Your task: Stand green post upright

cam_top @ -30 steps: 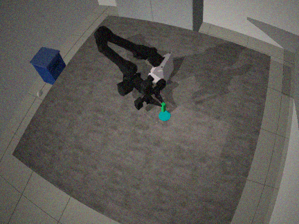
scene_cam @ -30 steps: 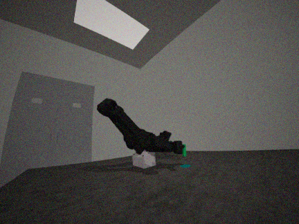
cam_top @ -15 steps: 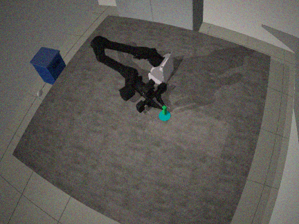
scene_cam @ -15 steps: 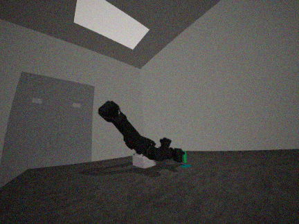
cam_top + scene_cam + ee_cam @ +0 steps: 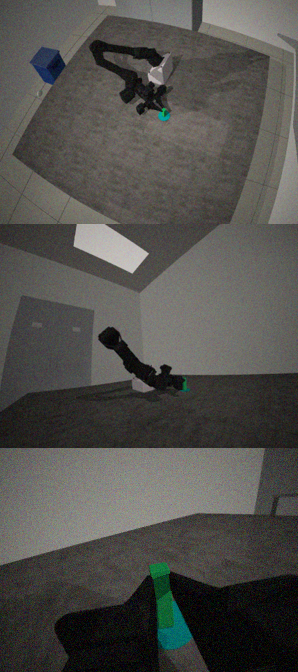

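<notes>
My gripper tip is 20 mm above the green post. From my gripper tip the other things lie so: cyan circle 60 mm below.
</notes>
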